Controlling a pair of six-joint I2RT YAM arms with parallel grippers.
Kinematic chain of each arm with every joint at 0, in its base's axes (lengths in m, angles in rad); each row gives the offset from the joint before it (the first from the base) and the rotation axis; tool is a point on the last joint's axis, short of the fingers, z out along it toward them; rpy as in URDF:
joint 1: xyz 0 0 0.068 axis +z
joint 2: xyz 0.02 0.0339 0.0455 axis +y
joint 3: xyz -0.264 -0.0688 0 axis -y
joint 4: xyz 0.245 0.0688 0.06 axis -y
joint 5: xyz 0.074 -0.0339 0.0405 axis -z
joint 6: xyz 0.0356 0 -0.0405 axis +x
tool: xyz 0 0 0 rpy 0 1.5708 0
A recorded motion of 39 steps. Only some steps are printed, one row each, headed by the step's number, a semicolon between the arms.
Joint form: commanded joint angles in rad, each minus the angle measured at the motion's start. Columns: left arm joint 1, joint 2, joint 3, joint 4, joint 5, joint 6; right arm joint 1, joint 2, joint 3, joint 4, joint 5, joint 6.
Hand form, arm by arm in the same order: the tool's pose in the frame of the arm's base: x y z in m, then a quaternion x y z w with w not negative. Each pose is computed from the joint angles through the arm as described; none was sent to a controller.
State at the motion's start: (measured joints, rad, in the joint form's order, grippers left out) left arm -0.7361 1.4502 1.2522 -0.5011 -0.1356 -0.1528; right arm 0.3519 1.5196 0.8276 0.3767 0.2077 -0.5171
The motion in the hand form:
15: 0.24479 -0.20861 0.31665 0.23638 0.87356 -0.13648 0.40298; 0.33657 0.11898 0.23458 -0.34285 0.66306 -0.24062 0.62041
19: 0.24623 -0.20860 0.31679 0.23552 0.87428 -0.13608 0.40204; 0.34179 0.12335 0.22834 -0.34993 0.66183 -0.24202 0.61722
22: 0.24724 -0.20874 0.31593 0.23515 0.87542 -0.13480 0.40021; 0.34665 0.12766 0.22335 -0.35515 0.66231 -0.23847 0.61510
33: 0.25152 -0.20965 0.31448 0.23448 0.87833 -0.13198 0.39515; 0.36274 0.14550 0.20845 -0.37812 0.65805 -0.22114 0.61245
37: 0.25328 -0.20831 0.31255 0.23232 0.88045 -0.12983 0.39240; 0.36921 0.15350 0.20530 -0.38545 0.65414 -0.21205 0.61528
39: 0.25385 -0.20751 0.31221 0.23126 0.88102 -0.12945 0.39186; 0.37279 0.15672 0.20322 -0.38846 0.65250 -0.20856 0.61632
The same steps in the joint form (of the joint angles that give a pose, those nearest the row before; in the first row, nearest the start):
15: 0.0196 -0.0100 -0.0064 -0.0002 0.0390 0.0101; 0.0132 0.1001 0.0115 0.2854 0.0484 -0.2999
19: 0.0228 -0.0052 -0.0010 -0.0030 0.0405 0.0101; 0.0193 0.1361 0.0248 0.3012 0.0489 -0.3110
22: 0.0245 -0.0008 0.0011 -0.0054 0.0405 0.0101; 0.0250 0.1673 0.0409 0.3075 0.0447 -0.3113
33: 0.0313 0.0172 0.0153 -0.0140 0.0436 0.0117; 0.0498 0.2708 0.1065 0.3230 0.0163 -0.3159
37: 0.0380 0.0208 0.0132 -0.0155 0.0449 0.0116; 0.0606 0.3078 0.1397 0.3264 0.0017 -0.3144
39: 0.0411 0.0209 0.0124 -0.0159 0.0460 0.0116; 0.0638 0.3274 0.1559 0.3296 -0.0052 -0.3143

